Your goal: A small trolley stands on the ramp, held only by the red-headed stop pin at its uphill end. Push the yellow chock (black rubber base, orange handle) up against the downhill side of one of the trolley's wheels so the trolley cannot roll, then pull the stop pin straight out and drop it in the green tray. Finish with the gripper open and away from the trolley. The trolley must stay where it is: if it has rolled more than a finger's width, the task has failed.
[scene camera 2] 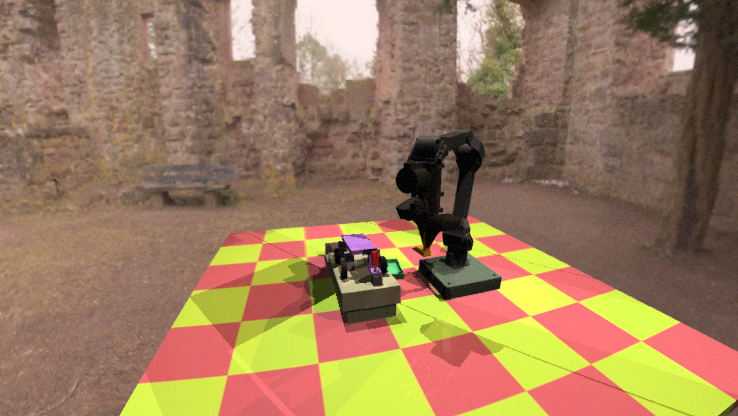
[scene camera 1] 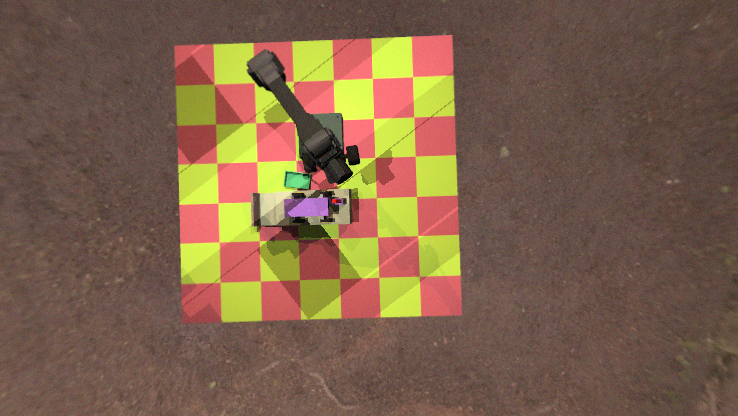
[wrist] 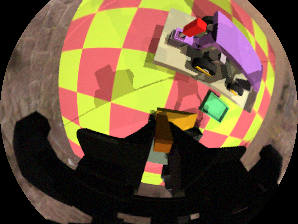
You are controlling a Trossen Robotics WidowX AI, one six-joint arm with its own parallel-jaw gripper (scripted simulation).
A trolley shows in scene camera 2, in scene camera 1 and in the wrist view (pixel 230 42). One and the same spot on the trolley: (scene camera 2: pixel 357 244) is (scene camera 1: pixel 314 209).
